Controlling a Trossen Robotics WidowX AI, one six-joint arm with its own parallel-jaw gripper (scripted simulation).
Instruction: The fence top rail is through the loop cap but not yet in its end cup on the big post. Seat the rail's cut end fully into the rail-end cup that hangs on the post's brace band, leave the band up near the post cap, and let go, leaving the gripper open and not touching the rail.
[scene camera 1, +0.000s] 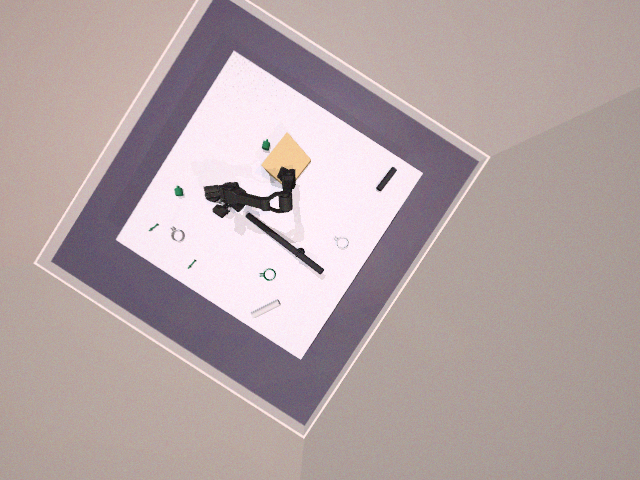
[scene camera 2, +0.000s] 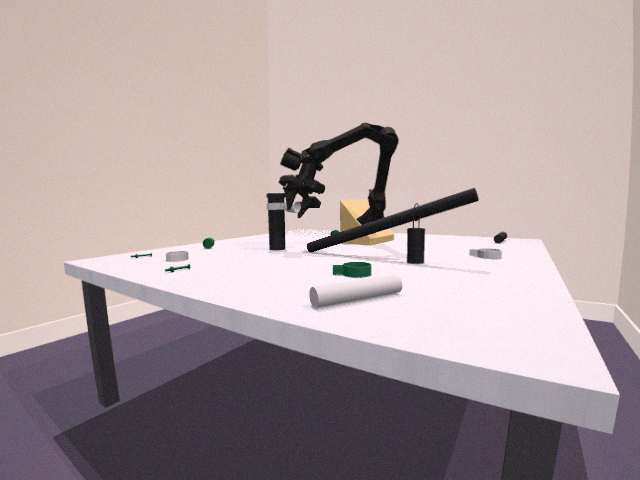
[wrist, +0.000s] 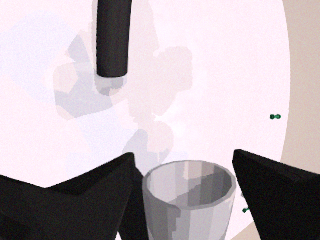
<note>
My gripper is open, holding nothing. I also see a black rail, a white tube and a black post.
My gripper shows as well in the wrist view.
</note>
